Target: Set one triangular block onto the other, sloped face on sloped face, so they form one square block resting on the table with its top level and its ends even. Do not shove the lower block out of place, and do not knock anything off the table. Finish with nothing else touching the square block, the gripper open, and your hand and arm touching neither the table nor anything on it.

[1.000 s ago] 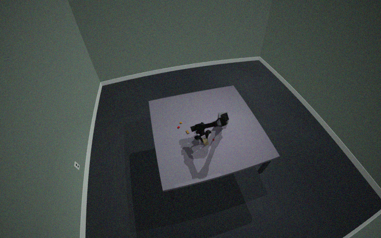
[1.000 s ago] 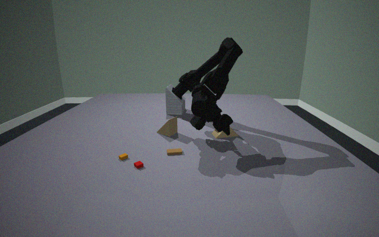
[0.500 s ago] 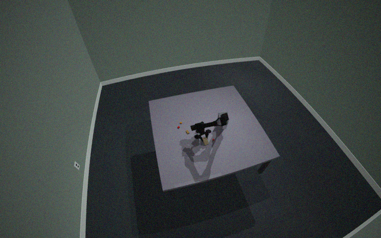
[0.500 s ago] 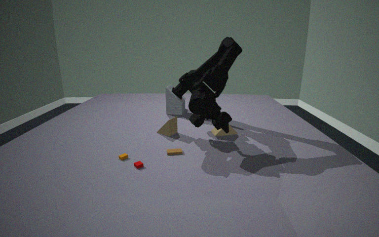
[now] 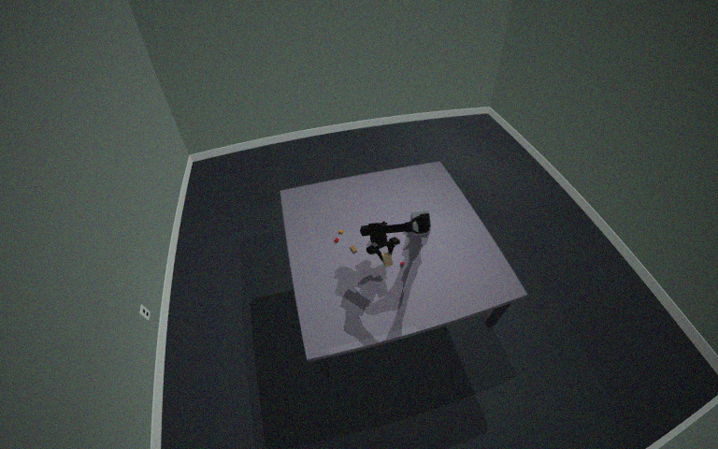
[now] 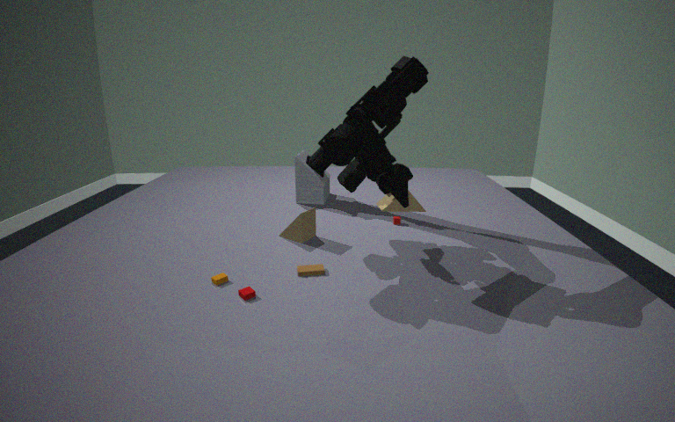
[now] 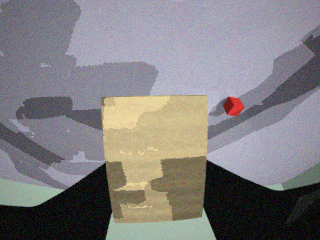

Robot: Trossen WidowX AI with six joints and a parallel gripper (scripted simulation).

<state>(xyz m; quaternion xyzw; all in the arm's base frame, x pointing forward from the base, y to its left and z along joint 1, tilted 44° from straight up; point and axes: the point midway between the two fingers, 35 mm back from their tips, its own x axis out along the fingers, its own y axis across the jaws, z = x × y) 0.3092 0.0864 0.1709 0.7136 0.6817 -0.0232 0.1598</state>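
Right now the red cube is 100 mm behind my gripper tip, 10 mm to the left of it and 80 mm below it. The rest, counted from my gripper tip: red brick (220 mm ahead, 290 mm to the right, 80 mm below); then orange brick (170 mm ahead, 350 mm to the right, 80 mm below); then flat tan brick (140 mm ahead, 190 mm to the right, 80 mm below).
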